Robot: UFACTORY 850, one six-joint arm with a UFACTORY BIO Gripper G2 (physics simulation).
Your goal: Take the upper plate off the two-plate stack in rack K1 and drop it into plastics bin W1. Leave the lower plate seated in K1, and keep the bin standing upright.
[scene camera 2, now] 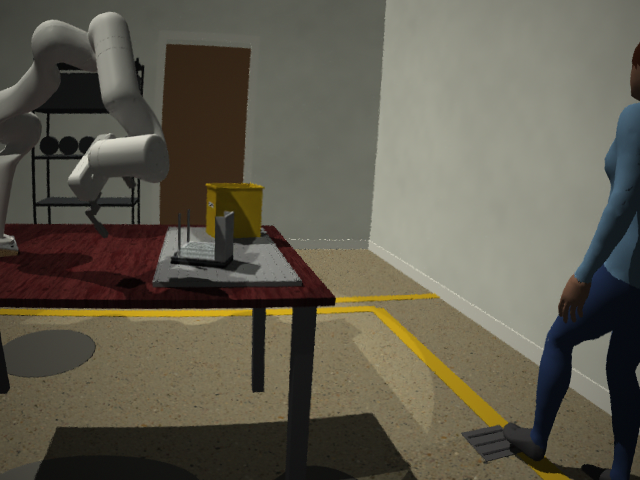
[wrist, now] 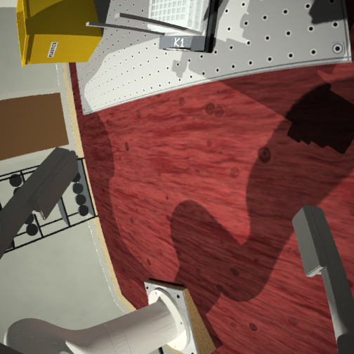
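Observation:
My gripper [scene camera 2: 117,209] [wrist: 186,182] is wide open and empty, above the red table to the left of rack K1 in the scene view, well clear of it. Rack K1 [scene camera 2: 224,240] [wrist: 196,44] has a dark base, thin upright posts and a tall grey panel. Pale plates [scene camera 2: 198,250] [wrist: 175,14] with a grid of wells sit low in the rack; the two layers cannot be told apart, and part is cut off by the wrist view's top edge. The yellow plastics bin W1 [scene camera 2: 247,211] [wrist: 75,47] stands upright behind the rack in the scene view.
A grey perforated board [scene camera 2: 268,273] [wrist: 280,47] lies on the red table [scene camera 2: 103,279] [wrist: 165,145] under the rack and bin. The arm's base plate [wrist: 189,300] is on the table. A person [scene camera 2: 610,248] stands at the right, away from the table.

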